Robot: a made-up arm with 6 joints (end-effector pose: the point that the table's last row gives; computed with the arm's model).
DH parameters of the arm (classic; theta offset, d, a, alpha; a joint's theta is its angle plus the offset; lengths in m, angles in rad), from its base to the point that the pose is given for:
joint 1: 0 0.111 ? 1.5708
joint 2: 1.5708 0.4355 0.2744 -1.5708
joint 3: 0 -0.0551 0.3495 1.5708
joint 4: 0 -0.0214 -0.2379 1.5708
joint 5: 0 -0.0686 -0.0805 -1.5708
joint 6: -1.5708 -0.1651 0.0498 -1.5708
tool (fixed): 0 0.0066 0 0
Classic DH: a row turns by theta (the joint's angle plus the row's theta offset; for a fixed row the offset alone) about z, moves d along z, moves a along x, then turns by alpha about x.
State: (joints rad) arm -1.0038 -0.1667 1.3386 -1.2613 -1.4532 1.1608
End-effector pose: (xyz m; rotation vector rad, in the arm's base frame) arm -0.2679 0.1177 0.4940 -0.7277 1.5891 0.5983
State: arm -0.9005 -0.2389 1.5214 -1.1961 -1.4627 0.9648
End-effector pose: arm -0.2858 0.0511 0.4661 -0.9996 1.8761 0.7337
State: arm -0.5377 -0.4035 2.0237 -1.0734 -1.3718 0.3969
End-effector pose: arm -0.2877 -0.1515 0.4175 2.0903 -2.0972 -0.6186
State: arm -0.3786 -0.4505 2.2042 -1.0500 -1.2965 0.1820
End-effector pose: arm -0.2637 -0.2261 0.4065 2.1863 -1.6312 -0.2660
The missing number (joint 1, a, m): 0.0452
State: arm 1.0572 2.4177 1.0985 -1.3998 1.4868 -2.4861
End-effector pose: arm -0.0919 -0.1159 -0.1726 0.3617 0.8173 2.2463
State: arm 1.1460 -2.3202 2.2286 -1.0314 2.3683 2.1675
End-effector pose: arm 0.1453 0.1121 0.1062 -0.3007 -0.8994 1.4445
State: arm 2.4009 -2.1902 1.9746 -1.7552 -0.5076 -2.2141
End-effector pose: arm -0.1668 0.1515 0.4092 -0.1555 -1.6646 -1.9692
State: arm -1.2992 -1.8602 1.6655 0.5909 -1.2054 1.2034
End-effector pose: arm -0.3884 -0.3104 -0.1763 -0.2491 -0.4343 1.3733
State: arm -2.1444 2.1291 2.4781 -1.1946 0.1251 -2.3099
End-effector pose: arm -0.4894 -0.0225 -0.0875 -1.7221 2.0658 1.1819
